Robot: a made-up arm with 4 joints.
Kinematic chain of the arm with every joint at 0, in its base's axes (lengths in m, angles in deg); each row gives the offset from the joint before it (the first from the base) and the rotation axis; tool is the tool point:
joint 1: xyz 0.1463 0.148 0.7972 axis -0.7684 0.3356 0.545
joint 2: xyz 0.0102 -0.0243 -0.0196 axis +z
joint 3: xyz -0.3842 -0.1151 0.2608 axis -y
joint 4: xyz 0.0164 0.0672 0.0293 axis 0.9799 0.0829 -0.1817
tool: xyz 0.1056 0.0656 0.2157
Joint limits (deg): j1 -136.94..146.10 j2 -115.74..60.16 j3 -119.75..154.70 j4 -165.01..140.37
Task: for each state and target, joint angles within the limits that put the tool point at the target. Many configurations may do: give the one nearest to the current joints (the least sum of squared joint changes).
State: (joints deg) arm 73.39 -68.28 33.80 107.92
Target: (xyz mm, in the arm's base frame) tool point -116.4 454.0 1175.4
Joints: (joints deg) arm 108.17 -41.71 21.15 80.38
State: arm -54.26 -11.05 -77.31 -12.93
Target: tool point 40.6 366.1 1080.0
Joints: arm -41.23 -31.00 -88.24 -61.53
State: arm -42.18 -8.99 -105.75 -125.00
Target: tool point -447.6 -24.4 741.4
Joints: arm -39.15 39.69 -92.16 -137.40
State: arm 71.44 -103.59 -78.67 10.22
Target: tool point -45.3 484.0 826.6
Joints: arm 100.05 -105.83 -35.90 27.48
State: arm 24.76 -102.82 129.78 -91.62
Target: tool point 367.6 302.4 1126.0
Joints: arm -2.24 -111.09 106.48 -119.81
